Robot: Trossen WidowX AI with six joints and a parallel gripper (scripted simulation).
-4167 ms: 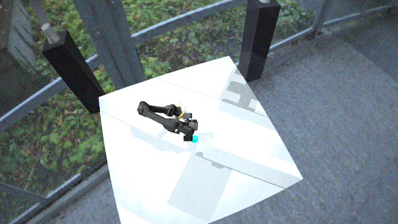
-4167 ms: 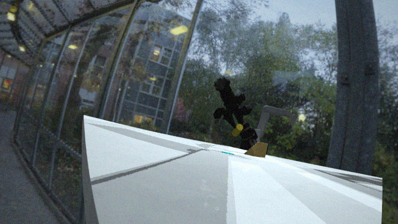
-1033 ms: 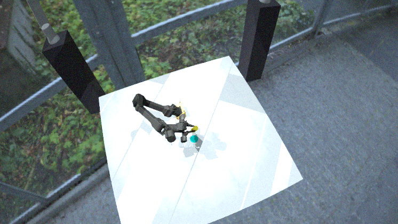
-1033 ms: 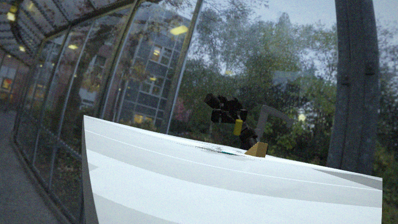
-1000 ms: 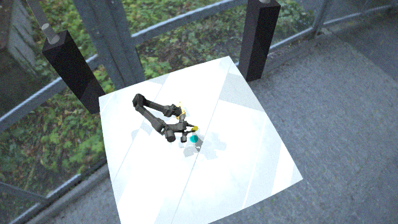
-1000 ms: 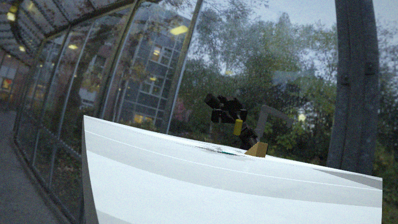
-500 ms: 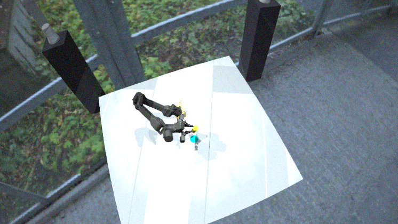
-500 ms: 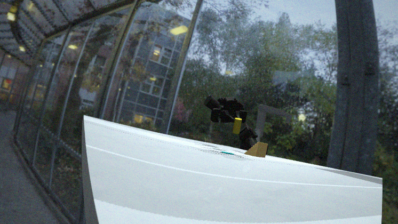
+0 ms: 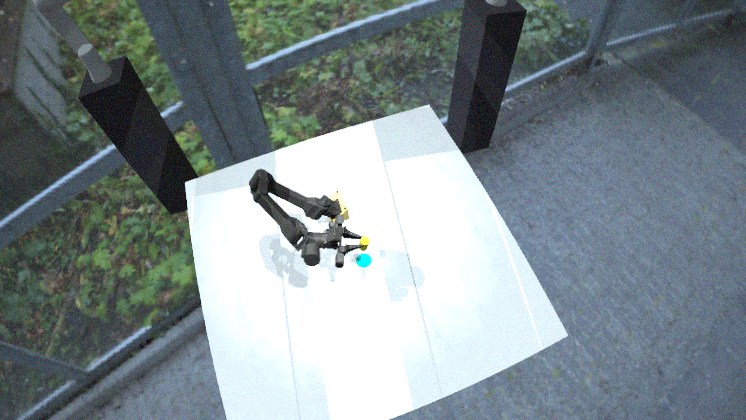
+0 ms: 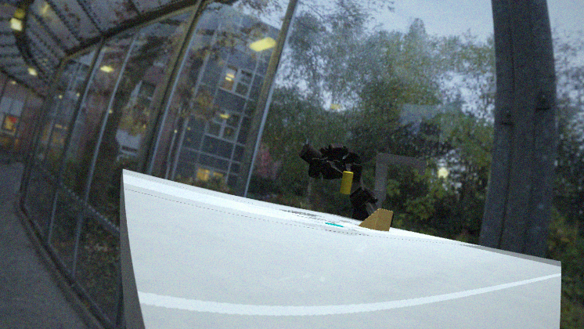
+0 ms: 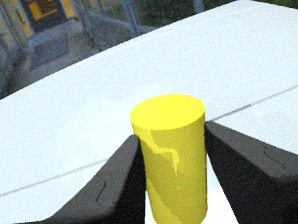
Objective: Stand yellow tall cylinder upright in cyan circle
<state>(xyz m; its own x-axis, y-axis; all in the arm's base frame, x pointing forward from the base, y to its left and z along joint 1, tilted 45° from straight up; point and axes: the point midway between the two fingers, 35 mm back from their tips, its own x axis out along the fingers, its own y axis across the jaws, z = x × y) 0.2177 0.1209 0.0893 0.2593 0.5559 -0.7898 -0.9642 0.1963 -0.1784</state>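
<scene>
Now: gripper tip 10 mm to the left of the cyan circle and 160 mm above it. The rest, counted from my gripper tip: yellow tall cylinder (20 mm below).
</scene>
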